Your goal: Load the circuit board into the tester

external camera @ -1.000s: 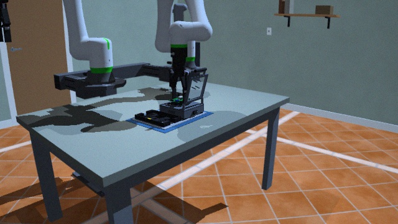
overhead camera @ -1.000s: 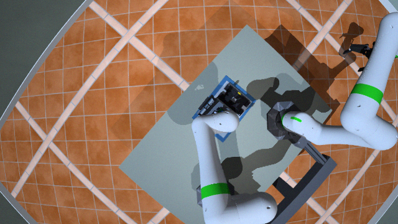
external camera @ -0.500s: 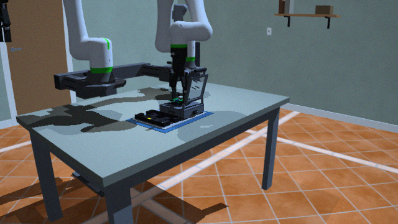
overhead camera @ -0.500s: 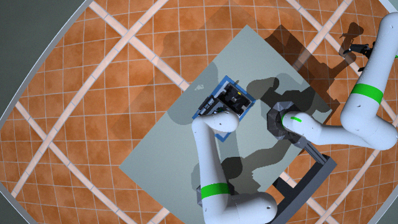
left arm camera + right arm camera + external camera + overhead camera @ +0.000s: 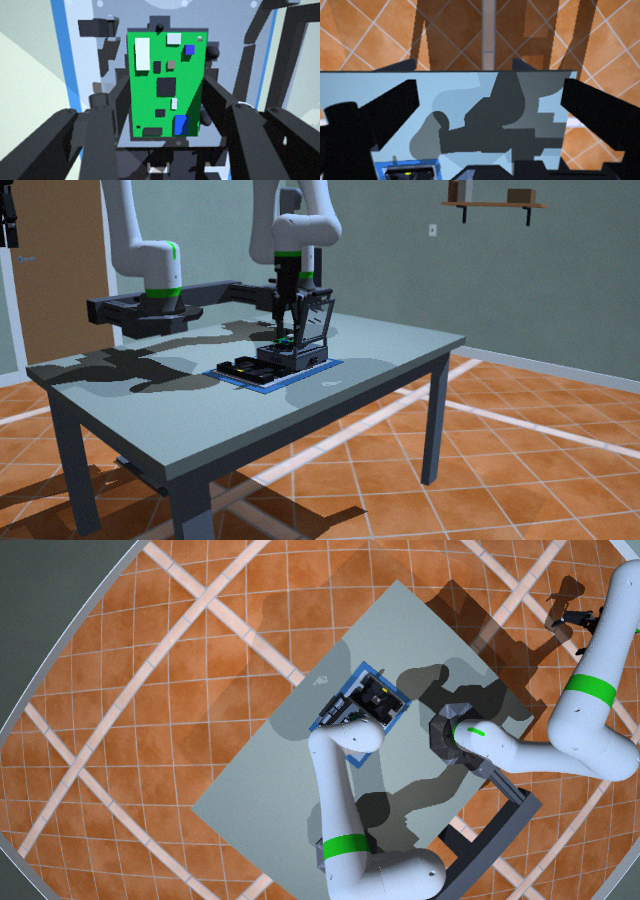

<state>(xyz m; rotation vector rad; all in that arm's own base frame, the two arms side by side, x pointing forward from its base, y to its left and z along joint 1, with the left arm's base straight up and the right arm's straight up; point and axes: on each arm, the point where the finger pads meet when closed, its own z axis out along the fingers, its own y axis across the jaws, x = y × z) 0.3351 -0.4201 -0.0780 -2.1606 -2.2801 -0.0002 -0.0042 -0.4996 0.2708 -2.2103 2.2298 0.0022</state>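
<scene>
My left hand is 2 cm above the green circuit board. Round my left hand: clear lid (13 cm ahead, 8 cm above, 1 cm to the left); then black tray (17 cm to the right, 9 cm below).
</scene>
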